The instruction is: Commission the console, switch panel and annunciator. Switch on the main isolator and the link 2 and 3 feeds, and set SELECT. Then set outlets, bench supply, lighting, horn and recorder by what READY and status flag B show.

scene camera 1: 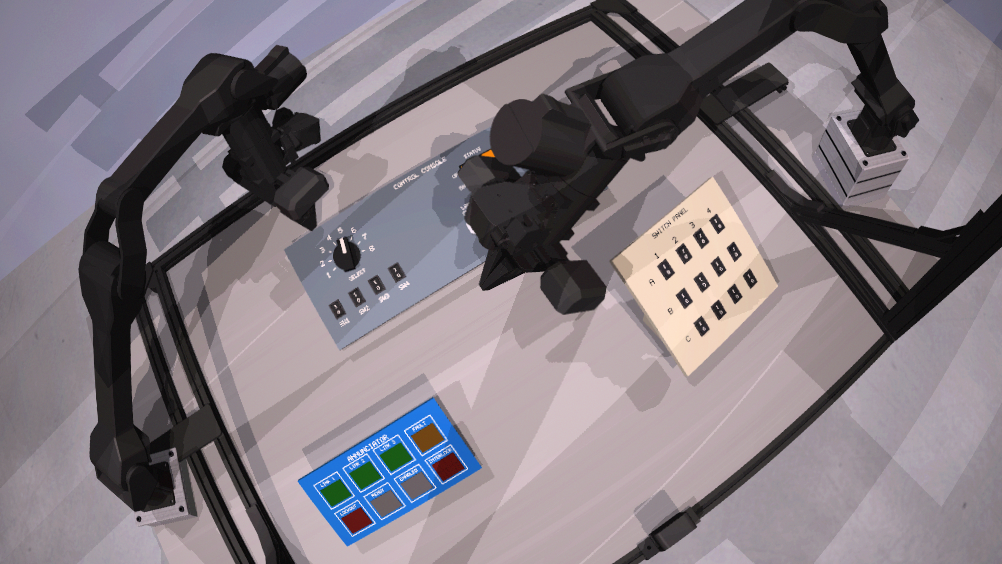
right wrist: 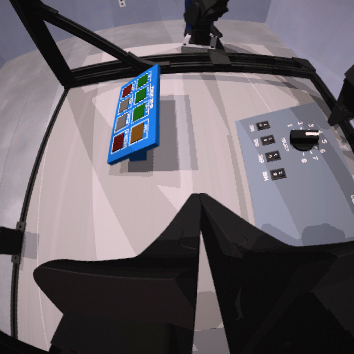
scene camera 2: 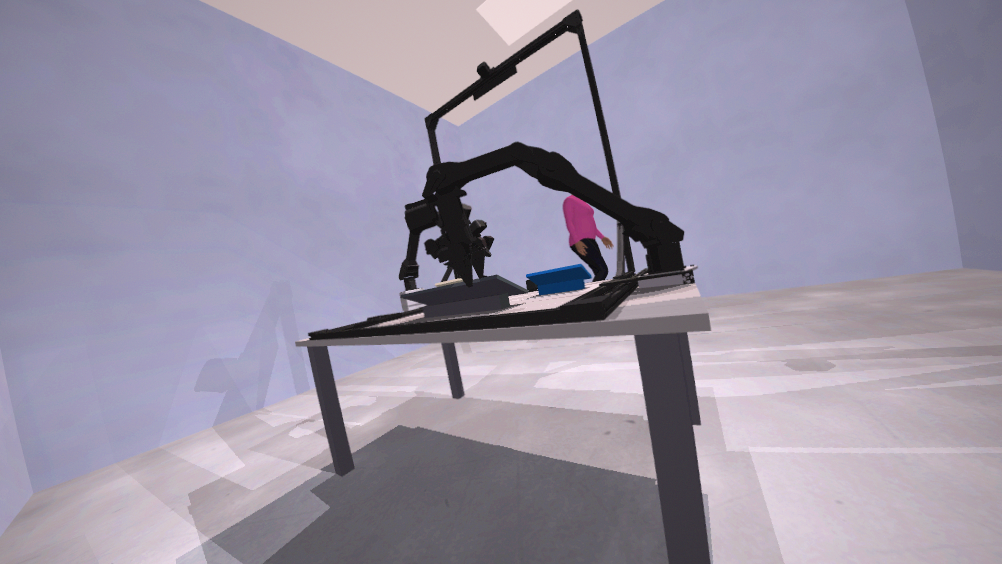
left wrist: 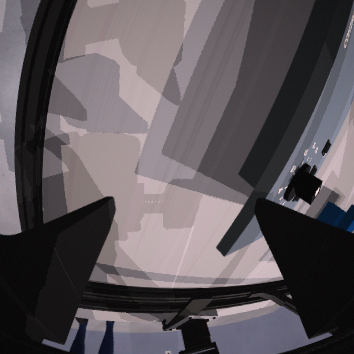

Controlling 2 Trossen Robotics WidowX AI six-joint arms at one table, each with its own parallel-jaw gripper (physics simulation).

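Pixels of known places: left gripper, fingertip midpoint: (right wrist: 338,120) (scene camera 2: 476,282) (left wrist: 185,204); right gripper, fingertip midpoint: (scene camera 1: 483,287) (right wrist: 197,199) (scene camera 2: 490,255); left arm's base, link origin: (scene camera 1: 155,487) (right wrist: 199,39) (scene camera 2: 667,270) (left wrist: 191,323); right arm's base, link origin: (scene camera 1: 871,136) (scene camera 2: 411,290).
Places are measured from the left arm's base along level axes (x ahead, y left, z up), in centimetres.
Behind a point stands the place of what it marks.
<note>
The grey-blue control console (scene camera 1: 434,231) @[x 50.1, y 21.1, z 3.4 cm] (scene camera 2: 455,297) @[x 54.8, y 22.6, z 2.5 cm] (right wrist: 280,205) @[x 48.7, y 18.2, z 2.3 cm] has its SELECT knob (scene camera 1: 346,253) @[x 38.8, y 20.5, z 6.5 cm] (right wrist: 304,140) @[x 39.3, y 20.9, z 5.6 cm] pointing at 5; SW1 to SW4 are too small to read. My right arm hides most of the console's right end, and one orange status flag (scene camera 1: 488,153) @[x 59.8, y 28.5, z 5.6 cm] partly shows. The cream switch panel (scene camera 1: 701,350) @[x 75.8, y -4.8, z 1.5 cm] stands at the right of scene camera 1. The blue annunciator (scene camera 1: 329,510) @[x 27.6, y -9.4, z 3.2 cm] (right wrist: 155,120) @[x 40.4, y -1.4, z 5.3 cm] has green LINK, amber FAULT, red LOCKOUT and INTERLOCK, grey READY and ENABLED tiles. My left gripper (left wrist: 185,204) @[x 32.6, y 29.4, z 5.8 cm] is open and empty beyond the console's left end. My right gripper (scene camera 1: 483,285) @[x 53.3, y 6.3, z 14.3 cm] (right wrist: 197,199) @[x 53.3, y 6.3, z 14.3 cm] is shut and empty over the console's near edge.
Black frame rails (scene camera 1: 420,93) @[x 54.2, y 48.7, z -0.6 cm] (left wrist: 30,125) @[x 29.3, y 42.0, z -0.7 cm] border the table. My right forearm (scene camera 1: 648,91) @[x 71.2, y 9.0, z 35.0 cm] reaches over the far right of the table in scene camera 1. A person in pink (scene camera 2: 580,222) stands behind the table in scene camera 2.
</note>
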